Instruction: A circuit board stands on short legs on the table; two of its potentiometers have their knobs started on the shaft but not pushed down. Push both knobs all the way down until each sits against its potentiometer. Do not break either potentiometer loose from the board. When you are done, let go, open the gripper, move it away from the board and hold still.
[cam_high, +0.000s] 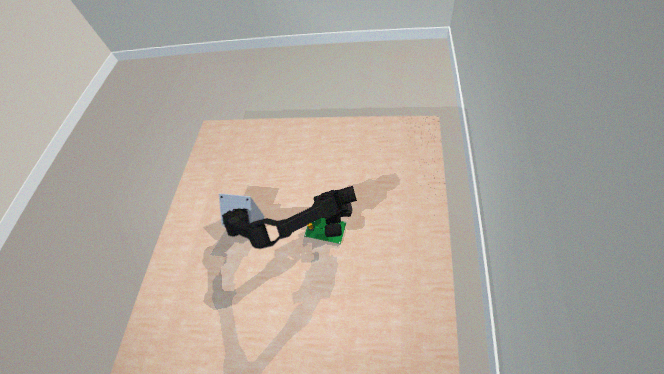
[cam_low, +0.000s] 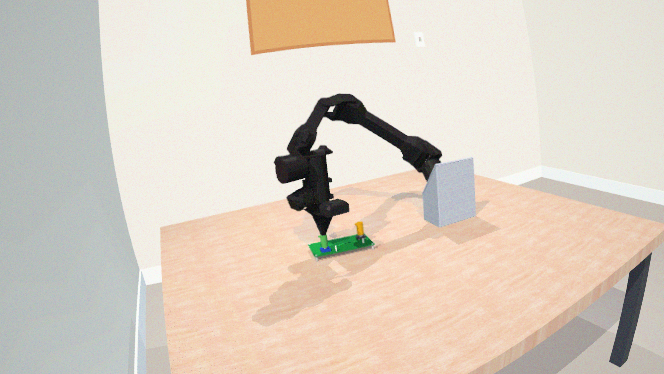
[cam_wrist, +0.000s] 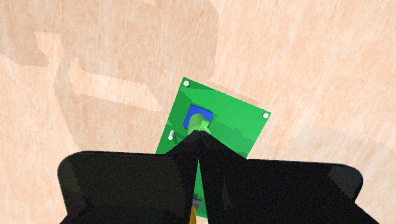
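Now: gripper tip 10 mm above the green knob.
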